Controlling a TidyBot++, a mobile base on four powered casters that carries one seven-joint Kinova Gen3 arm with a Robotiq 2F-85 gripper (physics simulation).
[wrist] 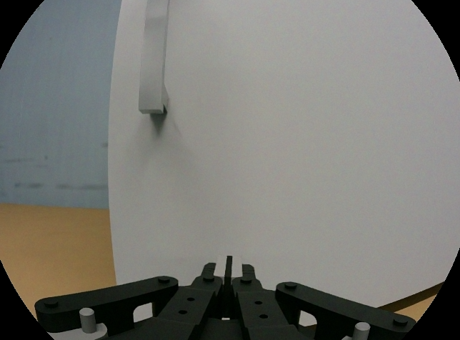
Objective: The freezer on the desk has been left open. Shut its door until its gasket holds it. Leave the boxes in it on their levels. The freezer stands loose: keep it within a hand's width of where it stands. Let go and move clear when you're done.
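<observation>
The freezer's white door [300, 150] fills most of the wrist view, its outer face toward me. A grey bar handle [153, 65] stands upright near the door's left edge, its lower end in view and its upper part cut off by the top of the view. My gripper [229, 270] is shut and empty at the bottom middle, its fingertips in front of the lower part of the door and to the right of and below the handle. I cannot tell whether the fingertips touch the door. The boxes, the freezer's inside and the gasket are hidden.
The tan desk top [55, 245] shows to the left of the door, and a small part of it shows at the lower right under the door's bottom edge. A blue-grey wall [55, 110] stands behind on the left.
</observation>
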